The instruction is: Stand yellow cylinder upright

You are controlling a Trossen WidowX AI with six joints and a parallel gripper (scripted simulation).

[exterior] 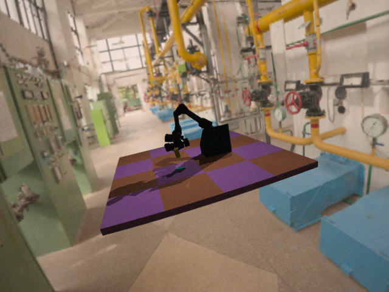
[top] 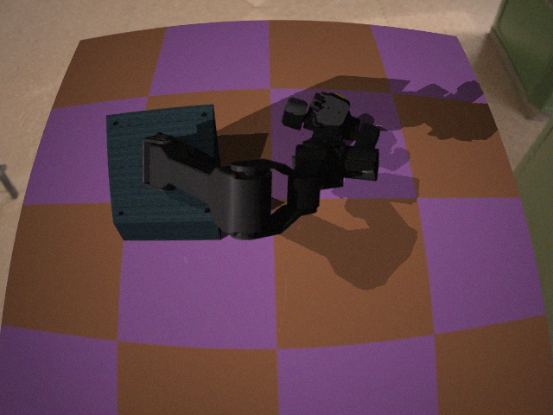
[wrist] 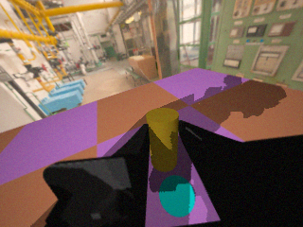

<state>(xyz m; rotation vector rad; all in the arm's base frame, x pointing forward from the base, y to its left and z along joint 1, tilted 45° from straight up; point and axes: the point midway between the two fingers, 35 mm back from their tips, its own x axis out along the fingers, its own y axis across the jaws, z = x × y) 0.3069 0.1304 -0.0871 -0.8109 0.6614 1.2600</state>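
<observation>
My gripper tip is now 2 cm to the left of the cyan circle and 15 cm above it. Round my gripper tip: yellow tall cylinder: 2 cm below.
</observation>
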